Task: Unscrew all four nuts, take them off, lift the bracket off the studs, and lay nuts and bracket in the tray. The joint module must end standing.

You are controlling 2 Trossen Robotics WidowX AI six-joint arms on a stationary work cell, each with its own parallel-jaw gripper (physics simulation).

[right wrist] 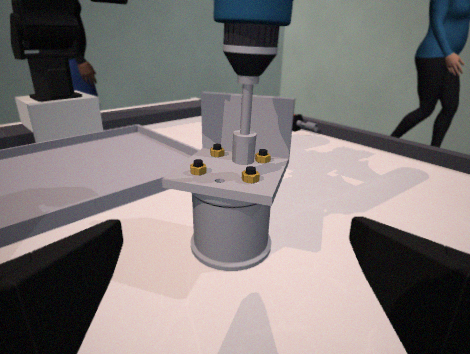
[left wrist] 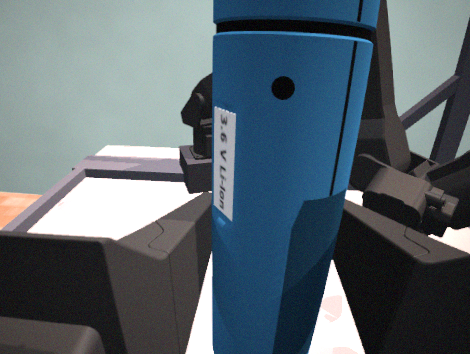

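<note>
My left gripper is shut on the blue screwdriver, which is upright. Its grey socket points down over the bracket, among the nuts; whether it touches the plate I cannot tell. The grey L-shaped bracket lies on the standing round joint module, with its upright wall at the back. Four brass nuts sit on the black studs. My right gripper is open and empty, in front of the module. The grey tray is left of the module in the right wrist view.
A white block with a black device stands behind the tray. Dark rails edge the white table. A small grey part lies by the far rail. Dark arm parts show right of the screwdriver. Two people stand beyond the table.
</note>
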